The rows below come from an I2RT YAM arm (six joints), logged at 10 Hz.
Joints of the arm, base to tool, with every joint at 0 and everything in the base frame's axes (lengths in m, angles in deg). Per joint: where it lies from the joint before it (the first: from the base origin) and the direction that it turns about. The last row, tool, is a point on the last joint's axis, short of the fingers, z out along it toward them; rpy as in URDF.
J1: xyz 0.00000 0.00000 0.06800 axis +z
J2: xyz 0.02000 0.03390 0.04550 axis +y
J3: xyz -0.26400 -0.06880 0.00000 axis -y
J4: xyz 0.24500 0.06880 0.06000 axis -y
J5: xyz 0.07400 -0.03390 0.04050 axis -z
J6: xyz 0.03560 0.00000 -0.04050 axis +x
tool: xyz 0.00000 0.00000 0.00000 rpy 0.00 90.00 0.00
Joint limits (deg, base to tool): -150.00..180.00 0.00..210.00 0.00..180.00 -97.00..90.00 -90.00..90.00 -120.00..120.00
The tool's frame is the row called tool.
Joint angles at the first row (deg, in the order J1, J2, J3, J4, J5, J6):
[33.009, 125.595, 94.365, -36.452, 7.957, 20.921]
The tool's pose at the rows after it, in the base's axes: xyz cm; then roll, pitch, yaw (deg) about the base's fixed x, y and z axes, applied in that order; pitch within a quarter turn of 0, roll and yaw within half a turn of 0:
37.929 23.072 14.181 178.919 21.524 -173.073
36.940 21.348 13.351 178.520 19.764 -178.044
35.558 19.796 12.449 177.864 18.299 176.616
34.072 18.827 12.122 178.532 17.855 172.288
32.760 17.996 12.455 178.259 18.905 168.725
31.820 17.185 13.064 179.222 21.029 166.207
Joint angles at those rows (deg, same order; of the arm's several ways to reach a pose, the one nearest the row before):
[31.946, 124.491, 90.631, -36.040, 7.935, 23.405]
[30.693, 122.224, 85.224, -34.827, 8.041, 27.191]
[29.810, 119.647, 79.078, -32.824, 8.082, 31.669]
[29.795, 117.019, 74.285, -32.054, 9.573, 35.995]
[29.818, 113.631, 69.935, -30.703, 10.951, 39.298]
[29.710, 110.564, 66.908, -30.232, 13.718, 41.408]

